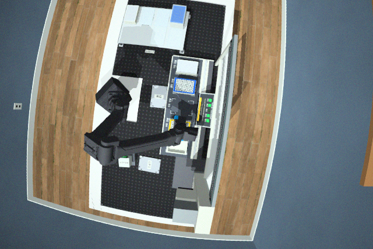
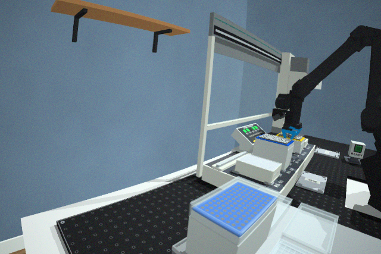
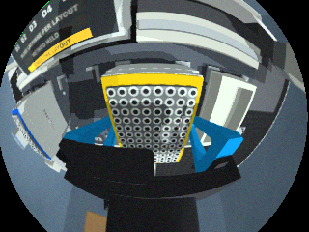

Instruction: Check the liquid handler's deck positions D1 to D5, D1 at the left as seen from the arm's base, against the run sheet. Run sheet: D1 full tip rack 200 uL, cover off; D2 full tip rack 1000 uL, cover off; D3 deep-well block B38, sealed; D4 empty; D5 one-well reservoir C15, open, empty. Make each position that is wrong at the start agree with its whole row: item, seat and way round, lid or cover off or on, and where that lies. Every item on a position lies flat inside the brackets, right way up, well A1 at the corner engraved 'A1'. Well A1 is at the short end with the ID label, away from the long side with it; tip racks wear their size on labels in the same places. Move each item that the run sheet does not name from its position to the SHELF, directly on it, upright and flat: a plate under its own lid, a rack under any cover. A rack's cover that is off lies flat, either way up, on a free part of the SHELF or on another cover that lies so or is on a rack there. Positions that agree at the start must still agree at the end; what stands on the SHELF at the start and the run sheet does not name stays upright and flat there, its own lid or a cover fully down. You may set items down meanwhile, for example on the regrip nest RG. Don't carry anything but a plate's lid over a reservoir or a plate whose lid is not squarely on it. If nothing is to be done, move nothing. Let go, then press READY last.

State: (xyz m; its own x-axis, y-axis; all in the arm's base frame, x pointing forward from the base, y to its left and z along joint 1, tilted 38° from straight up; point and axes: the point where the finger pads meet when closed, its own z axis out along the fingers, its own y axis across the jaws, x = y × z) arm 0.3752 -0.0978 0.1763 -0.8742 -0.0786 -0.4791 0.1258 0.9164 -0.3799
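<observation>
My hand is 10 mm past the yellow-rimmed tip rack and 10 mm below it. From my hand the other things lie so: regrip nest 130 mm behind, 190 mm to the left, 90 mm below; then white reservoir 20 mm behind, 120 mm to the right, 30 mm below; then blue-rimmed tip rack 30 mm ahead, 240 mm to the left, 30 mm above.
</observation>
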